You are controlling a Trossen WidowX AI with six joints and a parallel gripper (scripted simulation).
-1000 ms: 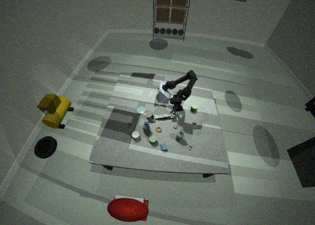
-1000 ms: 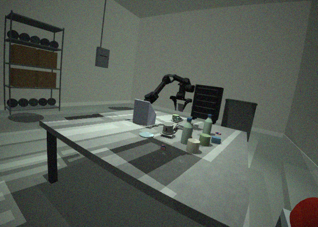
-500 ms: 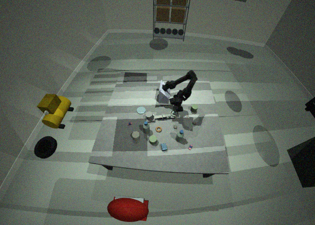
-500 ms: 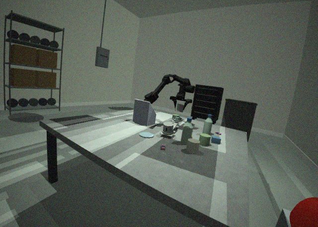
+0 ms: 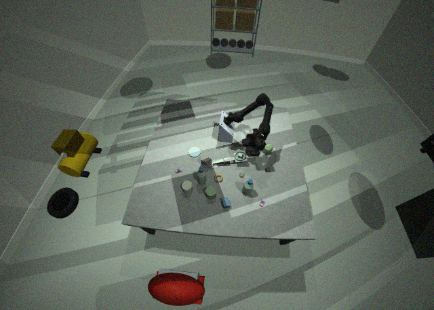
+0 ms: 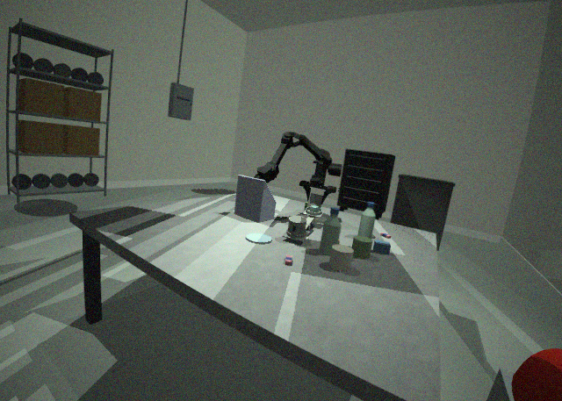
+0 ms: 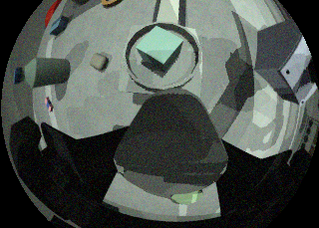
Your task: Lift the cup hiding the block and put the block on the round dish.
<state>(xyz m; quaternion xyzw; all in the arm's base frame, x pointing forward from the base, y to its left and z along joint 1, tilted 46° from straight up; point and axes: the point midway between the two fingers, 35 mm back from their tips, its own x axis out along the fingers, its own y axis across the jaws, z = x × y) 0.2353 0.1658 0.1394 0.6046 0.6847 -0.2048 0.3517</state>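
My gripper tip is now 44 cm to the left of the round pale-blue dish and 10 cm above it. From my gripper tip the other things lie so: blue block (40 cm ahead, 14 cm to the right, 9 cm below); cream cylinder (34 cm ahead, 43 cm to the right, 7 cm below).
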